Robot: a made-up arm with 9 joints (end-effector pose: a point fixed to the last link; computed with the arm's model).
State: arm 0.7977 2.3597 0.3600 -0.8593 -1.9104 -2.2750 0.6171 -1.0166 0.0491
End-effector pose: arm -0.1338 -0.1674 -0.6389 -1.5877 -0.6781 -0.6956
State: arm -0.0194 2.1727 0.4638 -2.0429 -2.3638 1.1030 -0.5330 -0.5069 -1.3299
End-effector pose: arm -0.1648 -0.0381 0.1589 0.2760 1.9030 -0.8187
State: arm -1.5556 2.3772 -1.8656 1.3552 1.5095 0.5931 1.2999 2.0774 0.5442
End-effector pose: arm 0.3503 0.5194 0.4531 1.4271 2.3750 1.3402
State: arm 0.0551 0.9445 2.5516 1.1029 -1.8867 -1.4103 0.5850 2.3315 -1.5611
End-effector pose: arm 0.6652 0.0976 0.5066 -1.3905 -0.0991 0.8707
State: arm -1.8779 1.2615 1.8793 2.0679 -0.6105 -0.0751 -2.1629 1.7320 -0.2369
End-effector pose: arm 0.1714 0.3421 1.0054 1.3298 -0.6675 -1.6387
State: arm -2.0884 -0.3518 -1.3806 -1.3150 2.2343 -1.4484 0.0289 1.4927 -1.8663
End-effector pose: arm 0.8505 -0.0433 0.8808 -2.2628 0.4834 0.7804
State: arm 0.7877 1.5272 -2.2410 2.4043 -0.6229 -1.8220 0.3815 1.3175 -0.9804
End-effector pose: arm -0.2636 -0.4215 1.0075 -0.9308 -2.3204 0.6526
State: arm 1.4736 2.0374 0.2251 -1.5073 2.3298 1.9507 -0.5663 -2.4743 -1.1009
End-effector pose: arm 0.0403 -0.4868 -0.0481 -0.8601 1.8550 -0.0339
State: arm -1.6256 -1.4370 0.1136 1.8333 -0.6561 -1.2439 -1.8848 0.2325 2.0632
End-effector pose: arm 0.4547 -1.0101 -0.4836 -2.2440 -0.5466 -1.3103
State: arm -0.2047 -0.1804 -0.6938 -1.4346 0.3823 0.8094 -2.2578 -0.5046 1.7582
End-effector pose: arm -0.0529 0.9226 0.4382 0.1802 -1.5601 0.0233
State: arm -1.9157 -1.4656 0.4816 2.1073 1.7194 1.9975 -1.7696 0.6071 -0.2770
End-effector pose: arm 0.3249 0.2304 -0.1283 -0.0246 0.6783 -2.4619
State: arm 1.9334 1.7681 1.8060 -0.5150 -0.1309 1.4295 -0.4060 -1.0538 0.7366
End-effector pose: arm -0.0157 -0.5147 0.1140 2.5264 0.4577 0.5060
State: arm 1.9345 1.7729 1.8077 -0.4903 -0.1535 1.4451 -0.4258 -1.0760 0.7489
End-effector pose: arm -0.0131 -0.5197 0.1093 2.5473 0.4525 0.5411
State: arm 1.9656 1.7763 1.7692 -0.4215 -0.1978 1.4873 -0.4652 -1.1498 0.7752
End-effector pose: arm 0.0033 -0.5306 0.1031 2.5629 0.4216 0.6399
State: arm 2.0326 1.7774 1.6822 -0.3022 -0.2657 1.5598 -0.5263 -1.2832 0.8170
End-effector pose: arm 0.0373 -0.5489 0.0921 2.5655 0.3548 0.8215
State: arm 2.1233 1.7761 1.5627 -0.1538 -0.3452 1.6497 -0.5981 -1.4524 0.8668
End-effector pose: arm 0.0853 -0.5701 0.0738 2.5425 0.2554 1.0654
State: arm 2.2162 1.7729 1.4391 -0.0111 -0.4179 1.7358 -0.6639 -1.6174 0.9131
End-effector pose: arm 0.1381 -0.5873 0.0515 2.4885 0.1437 1.3161
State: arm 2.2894 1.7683 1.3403 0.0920 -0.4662 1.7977 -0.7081 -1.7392 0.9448
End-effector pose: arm 0.1819 -0.5969 0.0351 2.4197 0.0542 1.5031
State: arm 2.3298 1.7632 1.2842 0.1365 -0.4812 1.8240 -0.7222 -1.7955 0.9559
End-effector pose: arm 0.2039 -0.5994 0.0321 2.3672 0.0140 1.5798
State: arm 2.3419 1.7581 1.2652 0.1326 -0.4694 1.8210 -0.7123 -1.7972 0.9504
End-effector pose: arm 0.2053 -0.5976 0.0405 2.3411 0.0175 1.5634
